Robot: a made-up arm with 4 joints.
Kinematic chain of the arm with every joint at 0, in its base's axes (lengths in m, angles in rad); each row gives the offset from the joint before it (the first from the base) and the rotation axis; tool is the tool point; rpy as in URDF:
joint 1: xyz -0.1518 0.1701 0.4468 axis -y
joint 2: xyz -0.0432 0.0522 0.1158 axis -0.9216 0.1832 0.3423
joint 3: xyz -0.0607 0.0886 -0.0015 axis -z
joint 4: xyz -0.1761 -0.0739 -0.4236 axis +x
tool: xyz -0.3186 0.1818 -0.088 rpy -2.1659 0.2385 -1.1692
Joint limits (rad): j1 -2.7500..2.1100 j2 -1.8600..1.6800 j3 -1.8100..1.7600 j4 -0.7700..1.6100
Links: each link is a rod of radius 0.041 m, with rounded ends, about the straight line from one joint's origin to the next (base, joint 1, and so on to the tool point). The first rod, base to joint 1, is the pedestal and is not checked.
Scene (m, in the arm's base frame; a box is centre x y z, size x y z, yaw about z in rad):
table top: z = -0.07
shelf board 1: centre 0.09 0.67 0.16 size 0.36 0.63 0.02 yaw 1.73
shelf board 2: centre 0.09 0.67 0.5 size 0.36 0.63 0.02 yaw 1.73
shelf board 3: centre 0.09 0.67 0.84 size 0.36 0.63 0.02 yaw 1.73
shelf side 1: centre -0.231 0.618 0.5 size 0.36 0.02 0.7 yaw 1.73
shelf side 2: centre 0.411 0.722 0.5 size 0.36 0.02 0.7 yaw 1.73
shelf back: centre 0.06 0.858 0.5 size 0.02 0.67 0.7 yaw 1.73
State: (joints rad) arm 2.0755 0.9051 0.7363 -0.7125
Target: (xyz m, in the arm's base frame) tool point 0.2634 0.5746 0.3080
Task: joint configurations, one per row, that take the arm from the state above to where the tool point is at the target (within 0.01 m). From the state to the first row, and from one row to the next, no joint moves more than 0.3 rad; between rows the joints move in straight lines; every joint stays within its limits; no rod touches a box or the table.
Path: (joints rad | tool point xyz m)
1: 1.9529 0.8416 0.9069 -0.4280 | 0.5615 0.0940 0.1655
2: 1.8302 0.7782 1.0775 -0.1435 | 0.5354 0.2341 0.1830
3: 1.7076 0.7147 1.2481 0.1410 | 0.4822 0.3562 0.2075
4: 1.5849 0.6513 1.4188 0.4255 | 0.4121 0.4537 0.2382
5: 1.4623 0.5878 1.5894 0.7099 | 0.3360 0.5256 0.2729
6: 1.3396 0.5244 1.7600 0.9944 | 0.2634 0.5746 0.3080

